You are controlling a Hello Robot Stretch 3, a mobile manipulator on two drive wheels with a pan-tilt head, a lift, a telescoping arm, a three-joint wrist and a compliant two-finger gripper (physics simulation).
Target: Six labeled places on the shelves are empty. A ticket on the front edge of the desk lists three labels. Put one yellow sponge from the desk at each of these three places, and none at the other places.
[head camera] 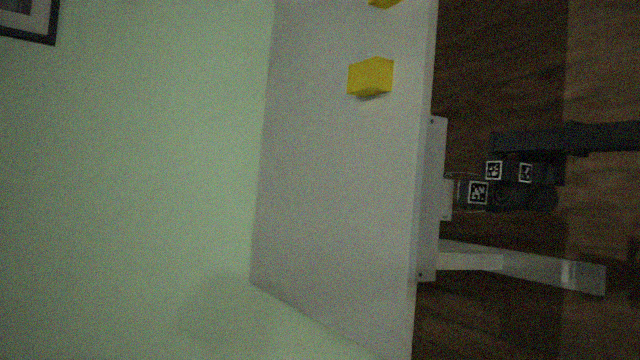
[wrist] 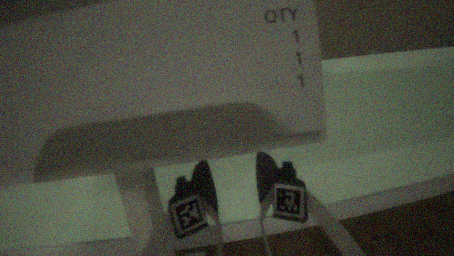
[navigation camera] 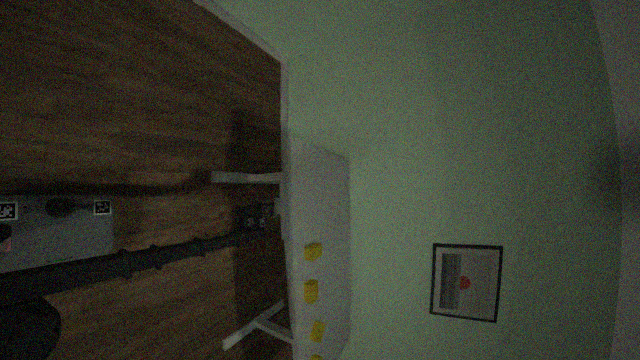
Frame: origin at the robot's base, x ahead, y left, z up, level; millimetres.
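Where they show: gripper, between the fingertips: (wrist: 234,173); robot's base, origin of its link: (navigation camera: 60,206).
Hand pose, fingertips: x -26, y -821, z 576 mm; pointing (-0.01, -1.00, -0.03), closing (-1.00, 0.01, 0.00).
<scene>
Each offset is from my fingertips to the top centre of the thing. "spot": to the spot under its first point. Level surfaces: height alone.
The desk @(dz +144 mm) (head camera: 340,200) (navigation camera: 322,200) bears yellow sponges: one sponge @(dx -222, dy -26, dz +189 mm) (head camera: 370,77) shows whole in the head view, another @(spot: dx -375, dy +4, dz +166 mm) (head camera: 384,2) is cut by the top edge, and several @(spot: dx -207, dy +12, dz +189 mm) (navigation camera: 313,251) @(spot: dx -407, dy +35, dz +186 mm) (navigation camera: 311,291) @(dx -701, dy -52, dz +189 mm) (navigation camera: 317,331) stand in a row in the navigation view. The white ticket @(dx +20, dy +130, dz +144 mm) (head camera: 446,200) (wrist: 200,55) hangs at the desk's front edge. In the wrist view it is large and close, with "QTY" and three 1s readable; its labels do not show. My gripper (wrist: 234,173) is open and empty, low in front of the ticket; its fingertips are hidden in the head view. The shelves do not show.
A pale desk leg (head camera: 530,262) (navigation camera: 245,177) stands beside the gripper. My dark arm (navigation camera: 175,248) reaches across the wooden floor @(dz -576 mm) (navigation camera: 150,100) from the base (navigation camera: 65,237). A green wall (head camera: 165,150) (navigation camera: 425,175) with a framed picture (navigation camera: 466,300) stands behind the desk.
</scene>
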